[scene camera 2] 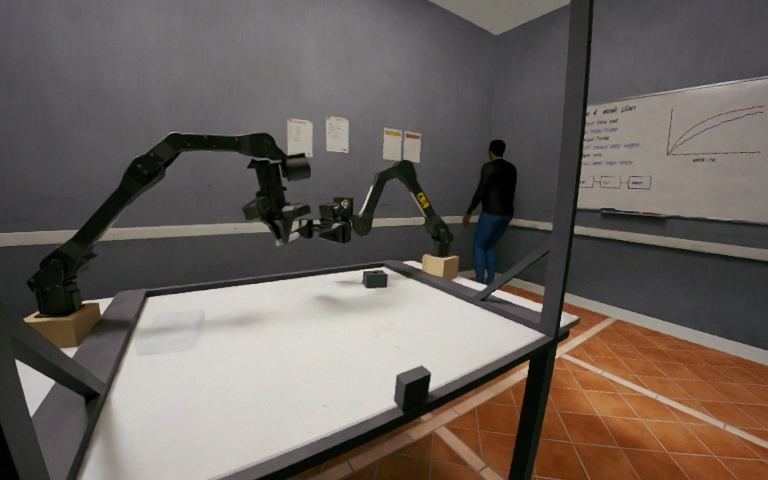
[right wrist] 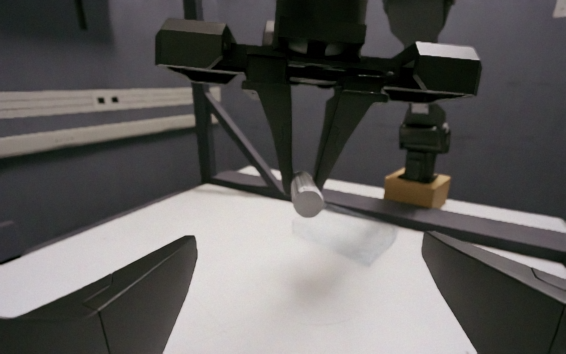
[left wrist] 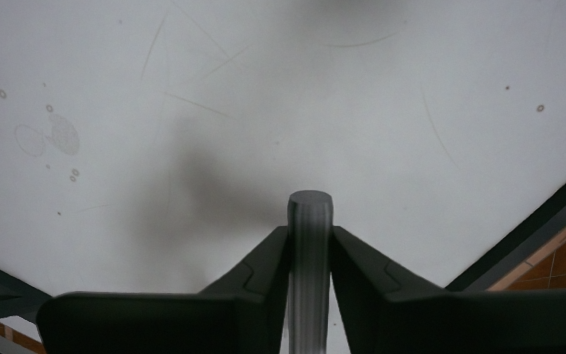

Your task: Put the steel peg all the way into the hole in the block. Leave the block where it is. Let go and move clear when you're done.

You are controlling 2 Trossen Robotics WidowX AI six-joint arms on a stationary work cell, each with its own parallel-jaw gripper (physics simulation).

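Places are measured from the left arm's base along level axes (x left, y down, z back), in millimetres.
Where they show: left gripper, fingertip midpoint: [scene camera 2: 283, 243] [right wrist: 300, 195] [left wrist: 308, 236]; right gripper, fingertip midpoint: [scene camera 2: 306, 234] [right wrist: 309, 243]; left arm's base, link origin: [scene camera 2: 60, 311] [right wrist: 418, 177]; right arm's base, link origin: [scene camera 2: 440, 255].
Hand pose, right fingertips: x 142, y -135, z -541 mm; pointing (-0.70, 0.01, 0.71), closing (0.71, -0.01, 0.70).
Observation:
Things, the pixels of their top centre, and the offset from my right fingertips. Level surfaces: height alone.
- steel peg, top centre: [left wrist: 307, 321] [right wrist: 303, 169] [scene camera 2: 287, 233] dz +53, dx -48, dy -10 mm
- dark block, top centre: [scene camera 2: 374, 272] dz -234, dx +68, dy +149 mm
- pale translucent slab, top centre: [right wrist: 343, 222] [scene camera 2: 173, 324] dz +308, dx -175, dy +167 mm
- table, surface height: dy +196 mm
- dark box, top centre: [scene camera 2: 413, 372] dz -114, dx -507, dy +138 mm
The steel peg [scene camera 2: 278, 242] [left wrist: 310, 280] [right wrist: 307, 200] is held above the table, with one end pointing towards the right gripper. My left gripper [left wrist: 308, 236] [right wrist: 300, 195] is shut on the peg; its fingers point down in the scene view. My right gripper [scene camera 2: 297, 229] [right wrist: 309, 243] is open and empty, roughly level, facing the left gripper. In the right wrist view the peg's round end shows ahead of the gap between its fingertips. The dark block [scene camera 2: 374, 279] stands on the table near the far edge, apart from both grippers. Its hole is too small to make out clearly.
A pale translucent slab [scene camera 2: 169, 332] [right wrist: 345, 241] lies on the left part of the table [scene camera 2: 271, 396]. A dark box [scene camera 2: 412, 387] stands at the near rim. An upright frame post [scene camera 2: 563, 169] rises at the right corner. A person [scene camera 2: 497, 209] stands behind the cell.

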